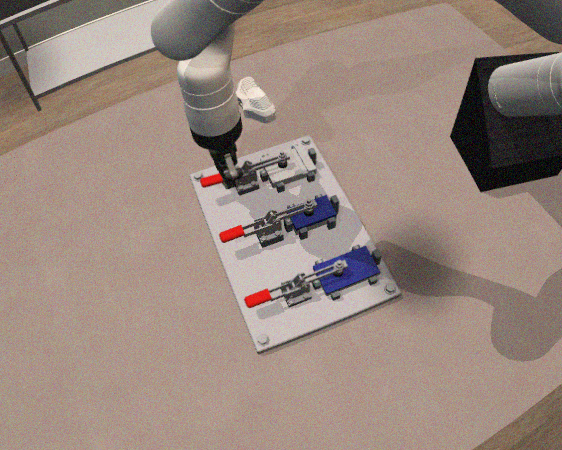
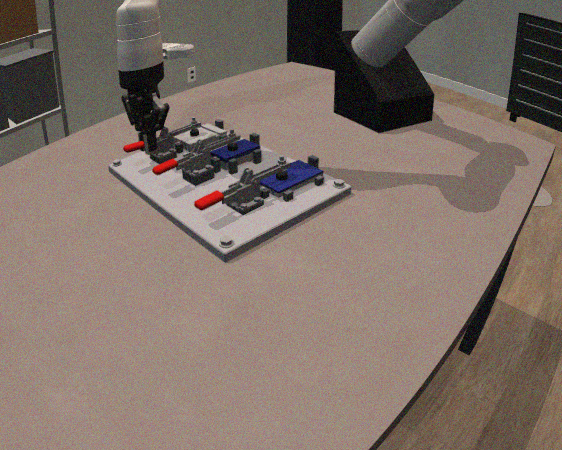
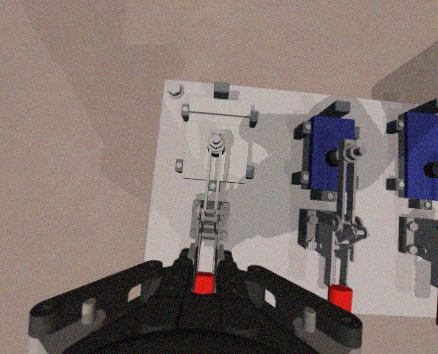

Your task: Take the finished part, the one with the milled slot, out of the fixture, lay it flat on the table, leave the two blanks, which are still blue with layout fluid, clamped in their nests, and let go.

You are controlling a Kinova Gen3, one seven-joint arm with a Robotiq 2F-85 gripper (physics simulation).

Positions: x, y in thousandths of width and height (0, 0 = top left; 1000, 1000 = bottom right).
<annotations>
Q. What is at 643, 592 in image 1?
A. A blue blank.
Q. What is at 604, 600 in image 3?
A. A fixture plate.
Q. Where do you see a blue blank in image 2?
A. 437, 334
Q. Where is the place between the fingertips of my gripper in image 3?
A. At 471, 719
</annotations>
